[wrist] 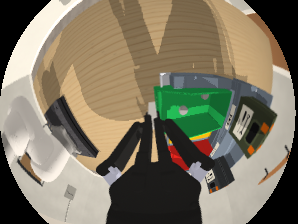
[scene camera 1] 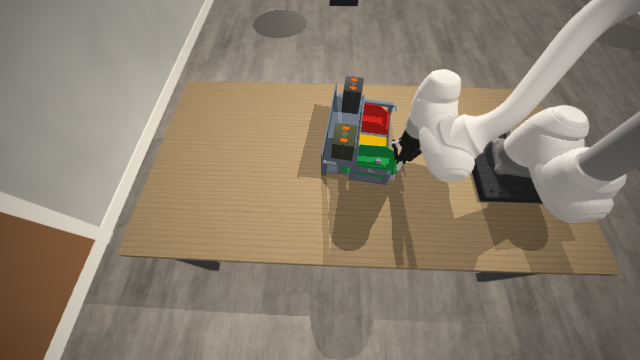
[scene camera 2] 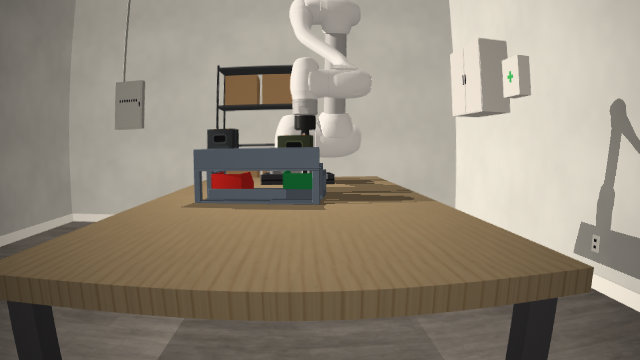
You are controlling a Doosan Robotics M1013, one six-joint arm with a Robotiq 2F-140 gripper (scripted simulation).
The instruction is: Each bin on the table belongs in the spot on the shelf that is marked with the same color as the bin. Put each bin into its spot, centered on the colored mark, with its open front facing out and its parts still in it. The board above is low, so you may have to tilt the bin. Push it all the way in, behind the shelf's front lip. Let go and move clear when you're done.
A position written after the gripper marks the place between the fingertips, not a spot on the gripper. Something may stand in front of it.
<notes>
In view: the gripper (wrist: 152,107), a red bin (scene camera 1: 371,113) and a green bin (scene camera 1: 367,154).
The green bin shows as well in the wrist view (wrist: 203,116).
</notes>
